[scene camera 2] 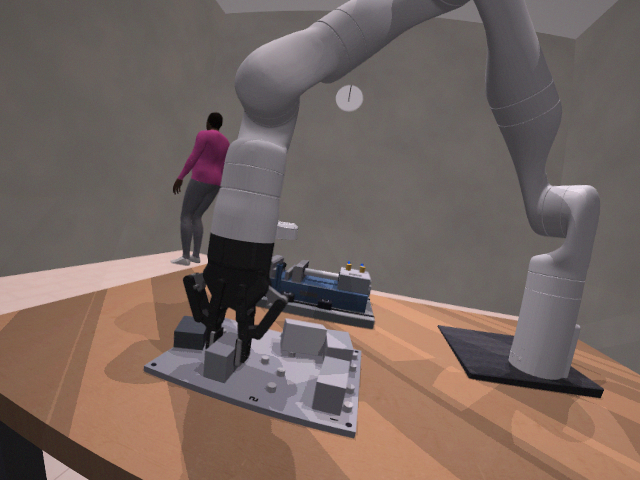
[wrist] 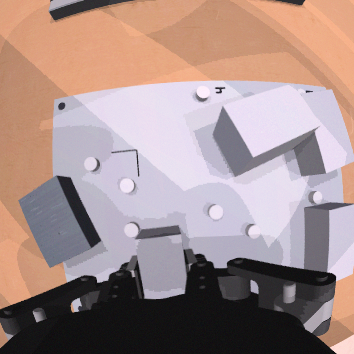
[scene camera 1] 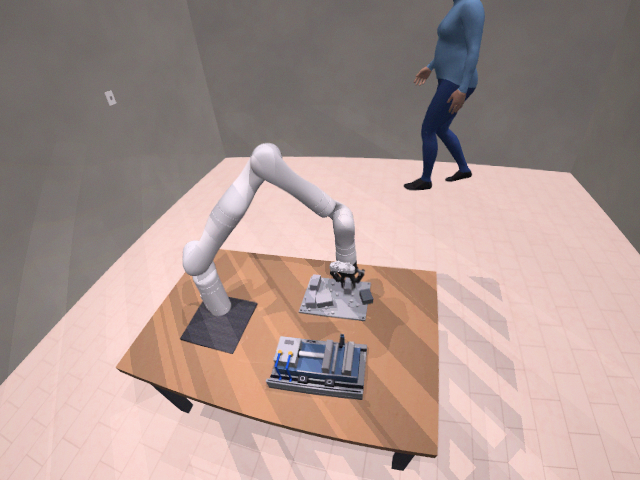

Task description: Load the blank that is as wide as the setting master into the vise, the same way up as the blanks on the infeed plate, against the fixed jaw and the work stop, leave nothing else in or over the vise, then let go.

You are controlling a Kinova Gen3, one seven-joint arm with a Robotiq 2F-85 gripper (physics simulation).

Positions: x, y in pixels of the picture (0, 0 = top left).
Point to a grey infeed plate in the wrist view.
At 182, 171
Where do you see a setting master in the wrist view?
At 58, 221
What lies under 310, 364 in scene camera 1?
A blue vise body.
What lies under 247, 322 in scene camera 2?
My gripper.
